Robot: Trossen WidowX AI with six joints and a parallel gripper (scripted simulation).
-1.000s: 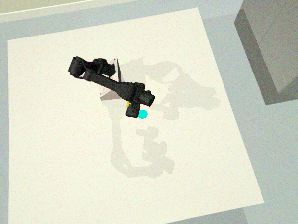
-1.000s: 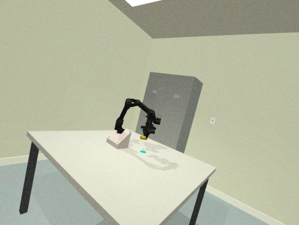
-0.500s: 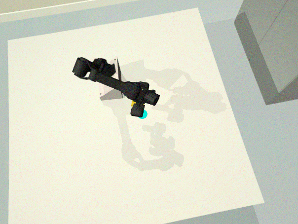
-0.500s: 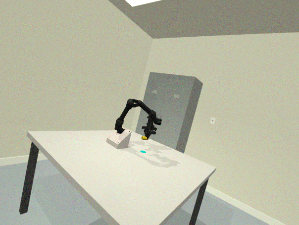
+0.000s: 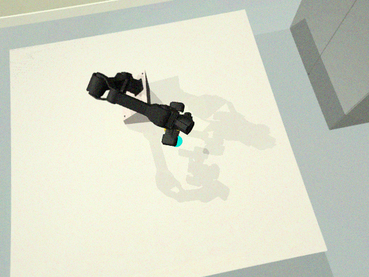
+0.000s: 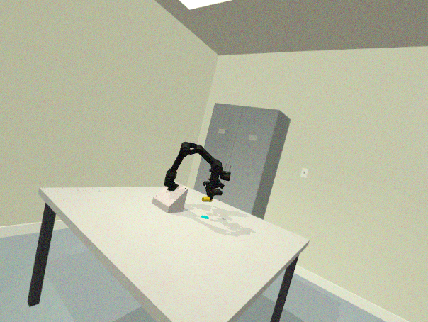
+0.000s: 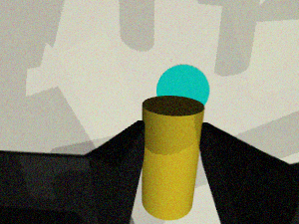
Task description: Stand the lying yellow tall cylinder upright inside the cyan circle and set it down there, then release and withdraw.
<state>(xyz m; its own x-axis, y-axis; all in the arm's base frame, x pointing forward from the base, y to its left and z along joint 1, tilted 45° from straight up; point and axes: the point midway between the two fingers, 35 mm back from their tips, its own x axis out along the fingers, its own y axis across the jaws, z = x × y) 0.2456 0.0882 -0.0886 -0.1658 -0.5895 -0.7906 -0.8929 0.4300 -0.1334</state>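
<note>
Now: the cyan circle 10 mm to the right of my gripper tip and 130 mm below it. The rest, counted from my gripper tip: yellow tall cylinder: 10 mm behind, 20 mm to the right.
</note>
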